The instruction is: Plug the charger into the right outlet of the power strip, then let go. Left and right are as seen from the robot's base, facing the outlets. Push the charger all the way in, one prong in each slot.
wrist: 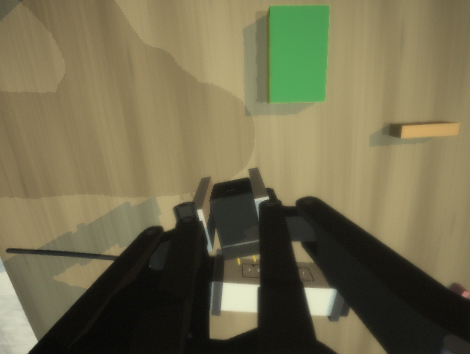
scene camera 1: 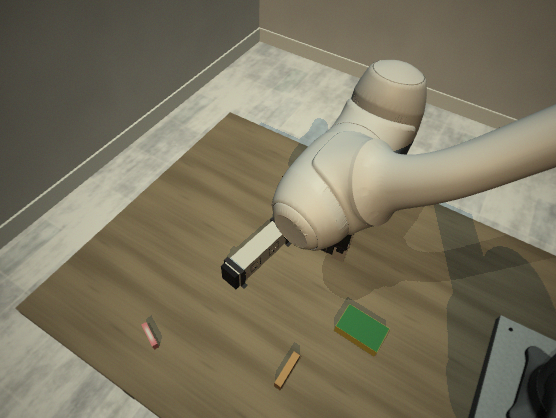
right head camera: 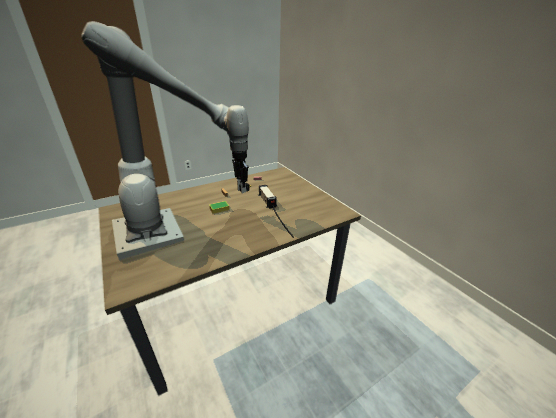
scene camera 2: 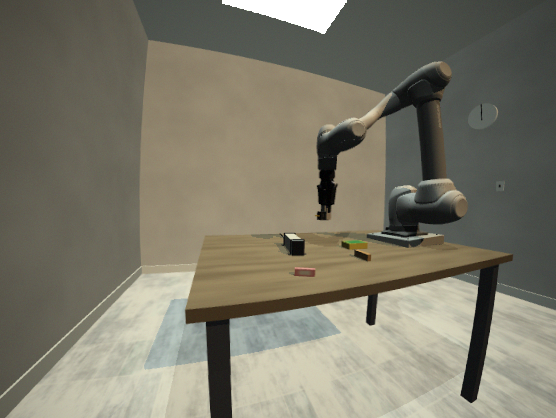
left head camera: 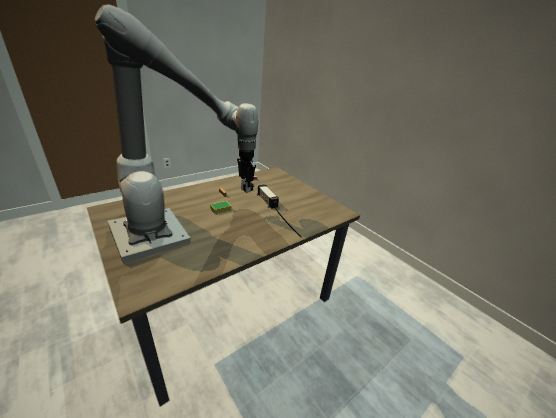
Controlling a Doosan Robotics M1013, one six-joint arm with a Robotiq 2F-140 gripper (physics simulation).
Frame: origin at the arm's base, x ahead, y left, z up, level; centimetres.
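Seen in the pictures: gripper, fingertip midpoint: (wrist: 232, 188) (scene camera 1: 340, 251) (right head camera: 241, 191) (scene camera 2: 325, 219) (left head camera: 245, 190); arm's base at its link origin: (right head camera: 145, 228) (scene camera 2: 403, 234) (left head camera: 147, 229).
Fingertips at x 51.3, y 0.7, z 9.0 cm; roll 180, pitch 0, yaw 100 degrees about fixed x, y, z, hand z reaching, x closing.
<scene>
Offsets run from my fingertips to a thing's top centre. "*": to the spot under its first point.
My gripper (left head camera: 247, 187) (right head camera: 243, 188) (scene camera 2: 325, 215) (wrist: 232, 188) is shut on the dark charger @[dx +2.5, dy +0.4, dz +3.8 cm] (wrist: 235, 220) (scene camera 2: 321, 216) and holds it well above the table. Two yellow prongs show at the charger's strip-side end in the wrist view, free of the slots. The power strip @[dx +18.1, dy +5.4, dz -6.7 cm] (left head camera: 268, 193) (right head camera: 267, 194) (scene camera 1: 257, 245) (scene camera 2: 292, 238) (wrist: 245, 299), with a white top and black ends, lies on the table below. In the wrist view the prongs appear over the edge of its cord-side outlet, the right one; a finger partly hides the outlets. In scene camera 1 the arm hides the charger and the strip's cord end.
A green-topped block @[dx -11.6, dy +7.5, dz -10.0 cm] (left head camera: 221, 206) (right head camera: 219, 206) (scene camera 1: 362, 328) (scene camera 2: 354, 244) (wrist: 299, 54) and an orange bar @[dx -3.3, dy +24.2, dz -10.3 cm] (scene camera 1: 287, 370) (scene camera 2: 362, 255) (wrist: 429, 130) lie on the robot's side of the strip. A small pink block @[dx +24.5, dy +35.3, dz -10.7 cm] (scene camera 1: 150, 335) (scene camera 2: 304, 272) lies past its cordless end. The black cord @[* dx +14.5, dy -22.3, dz -12.2 cm] (left head camera: 288, 222) (right head camera: 283, 222) (wrist: 60, 254) runs across the table.
</scene>
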